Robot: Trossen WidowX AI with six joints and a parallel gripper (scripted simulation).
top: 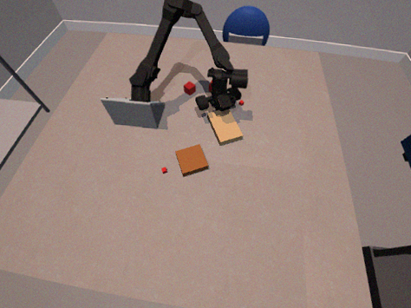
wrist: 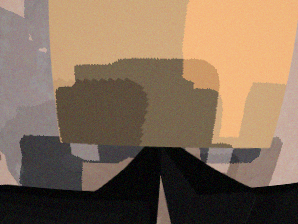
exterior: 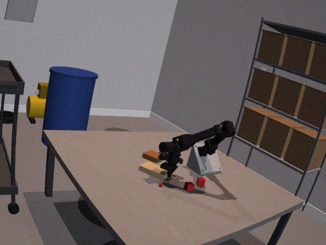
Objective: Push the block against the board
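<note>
Right now my gripper tip is 70 mm past the square block and 260 mm to the left of it. The rest, counted from my gripper tip: pale wooden board 40 mm ahead, 80 mm to the right.
</note>
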